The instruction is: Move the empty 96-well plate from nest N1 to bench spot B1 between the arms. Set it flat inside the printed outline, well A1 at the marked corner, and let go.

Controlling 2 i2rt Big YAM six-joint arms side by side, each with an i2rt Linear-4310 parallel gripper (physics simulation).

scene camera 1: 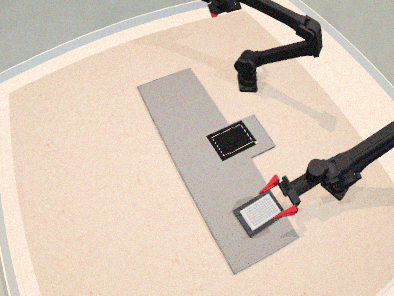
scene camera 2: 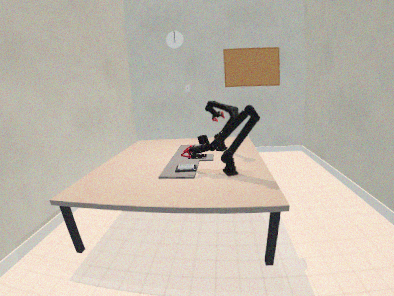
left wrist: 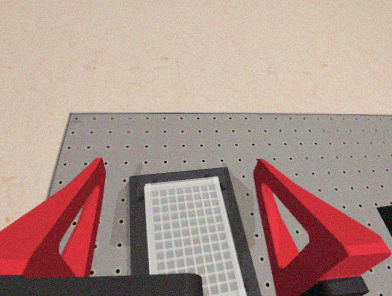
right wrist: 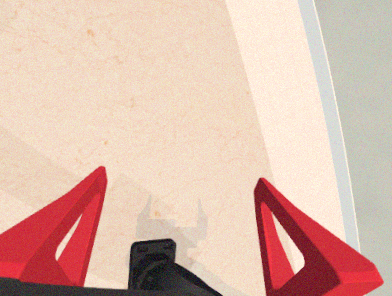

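Where they show: left gripper, between the fingertips: (scene camera 1: 266,206) (scene camera 2: 182,153) (left wrist: 182,165); right gripper, between the fingertips: (scene camera 1: 227,10) (scene camera 2: 221,119) (right wrist: 183,179); left arm's base, origin of its link: (scene camera 1: 334,185) (scene camera 2: 230,172); right arm's base, origin of its link: (scene camera 1: 247,83) (scene camera 2: 221,149) (right wrist: 150,270).
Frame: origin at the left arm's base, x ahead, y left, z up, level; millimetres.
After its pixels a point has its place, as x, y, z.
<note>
The white 96-well plate (scene camera 1: 260,211) @[314, -181, 38] (scene camera 2: 186,167) @[312, -150, 37] (left wrist: 192,225) @[322, -187, 28] lies flat in the dark frame of nest N1 (scene camera 1: 243,224) @[387, -196, 24] (left wrist: 139,225) @[345, -137, 25]. My left gripper (scene camera 1: 268,205) @[331, -172, 150] (scene camera 2: 187,151) @[331, -172, 150] (left wrist: 182,165) @[331, -172, 150] is open above the nest, its red fingers apart on either side of the plate and not touching it. Spot B1 is a black pad (scene camera 1: 232,140) @[150, -454, 15] (left wrist: 387,219) @[228, -422, 15] with a white printed outline and a small white mark at its right corner in scene camera 1. No plate lies on it. My right gripper (right wrist: 183,179) @[-243, -831, 288] (scene camera 2: 218,117) @[-243, -831, 288] is open and empty, high above the table, away from the board.
The grey perforated board (scene camera 1: 170,110) @[217, -740, 14] (scene camera 2: 170,175) @[450, -93, 13] (left wrist: 165,135) @[455, -208, 13] carries nest and pad, with a side piece beside the pad. The right arm's base (scene camera 1: 248,82) @[-126, -590, 46] stands on the table (scene camera 1: 90,150) @[586, -851, 0] above the board in scene camera 1. The left arm reaches in from the right there.
</note>
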